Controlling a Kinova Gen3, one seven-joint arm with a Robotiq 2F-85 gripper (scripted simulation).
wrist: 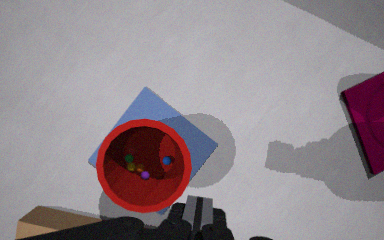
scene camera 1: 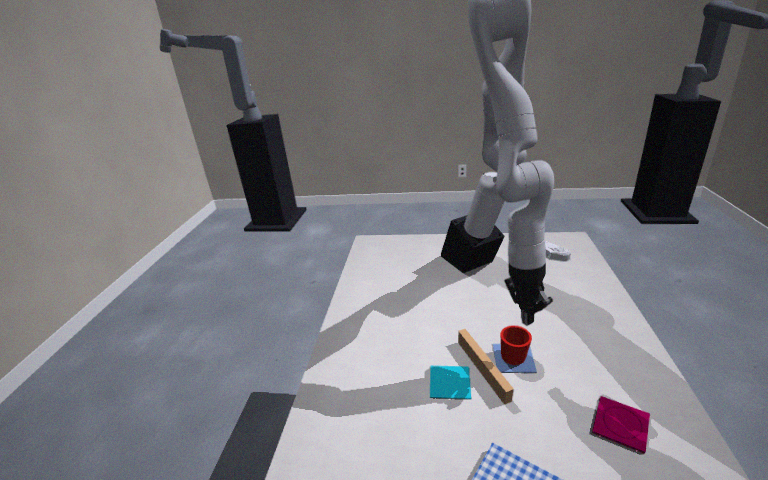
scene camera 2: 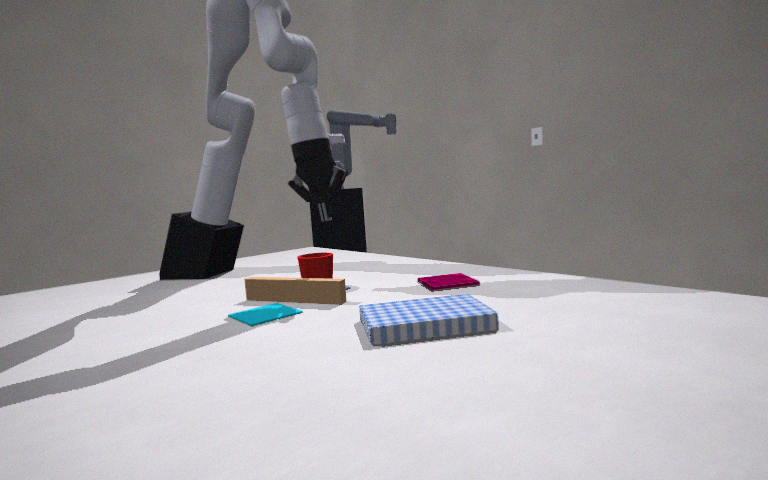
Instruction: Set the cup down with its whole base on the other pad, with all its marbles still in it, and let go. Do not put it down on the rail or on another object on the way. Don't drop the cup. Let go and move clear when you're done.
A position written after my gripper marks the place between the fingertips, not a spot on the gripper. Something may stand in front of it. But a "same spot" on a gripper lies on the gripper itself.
my gripper: wrist 197, 213; scene camera 1; scene camera 2
red cup: wrist 166, 183; scene camera 1 514, 352; scene camera 2 321, 265
same spot on my gripper: [scene camera 1: 525, 304] = [scene camera 2: 321, 189]
same spot on cyan pad: [scene camera 2: 251, 317] = [scene camera 1: 438, 383]
